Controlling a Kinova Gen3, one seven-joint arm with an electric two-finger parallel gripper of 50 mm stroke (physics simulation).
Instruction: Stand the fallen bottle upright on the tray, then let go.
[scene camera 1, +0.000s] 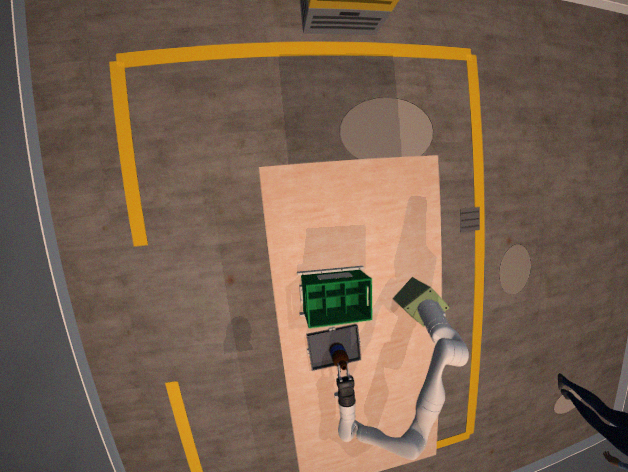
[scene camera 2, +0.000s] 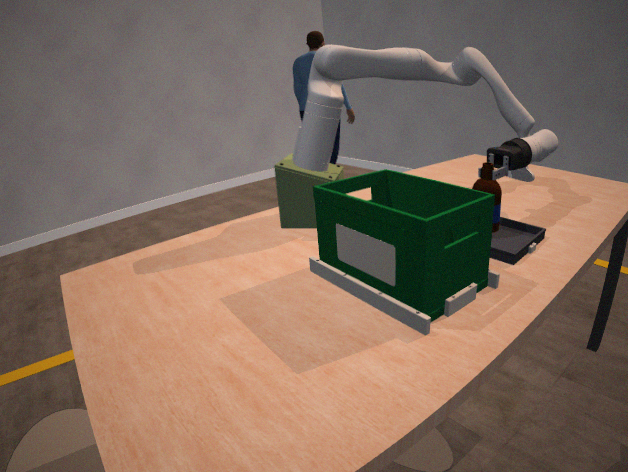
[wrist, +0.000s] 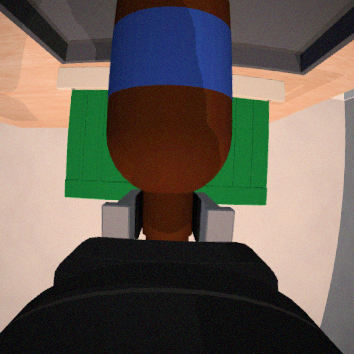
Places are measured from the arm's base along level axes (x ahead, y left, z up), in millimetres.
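Pixels of known places: gripper, fingertip midpoint: (scene camera 1: 342, 363) (scene camera 2: 486, 174) (wrist: 167, 207); arm's base at its link origin: (scene camera 1: 427, 307) (scene camera 2: 310, 165).
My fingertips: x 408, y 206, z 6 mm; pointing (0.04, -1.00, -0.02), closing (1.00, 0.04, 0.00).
For each thing: its top centre in the pictures, then the offset to it from my fingertips. "spot": a spot on its surface instead.
- brown bottle at its top centre: (wrist: 163, 248) (scene camera 2: 487, 163) (scene camera 1: 344, 367) 2 mm back, 7 mm left, 24 mm up
- dark grey tray at a spot on its surface: (wrist: 270, 30) spot: 83 mm ahead, 40 mm right, 148 mm down
- green compartment crate at its top centre: (wrist: 163, 194) (scene camera 2: 401, 189) (scene camera 1: 340, 303) 7 mm ahead, 293 mm right, 22 mm up
The brown bottle (scene camera 1: 338, 356) (scene camera 2: 487, 191) (wrist: 170, 135) with a blue label stands about upright, neck up, over the near part of the tray. My gripper (scene camera 1: 343, 368) (scene camera 2: 487, 173) (wrist: 167, 207) comes in from the side, roughly level, and is shut on the bottle's neck, one finger on each side. The dark grey tray (scene camera 1: 319, 347) (scene camera 2: 522, 238) (wrist: 270, 30) lies flat on the table. The bottle's foot is partly hidden behind the crate in scene camera 2 and is out of the wrist view, so I cannot tell whether it touches the tray floor.
A green compartment crate (scene camera 1: 340, 322) (scene camera 2: 456, 263) (wrist: 85, 140) stands right beside the tray, with light strips (scene camera 2: 370, 289) around its foot. The arm's green pedestal (scene camera 1: 411, 291) (scene camera 2: 299, 200) stands at the table's other side. A person (scene camera 1: 599, 406) (scene camera 2: 304, 76) is beyond the table.
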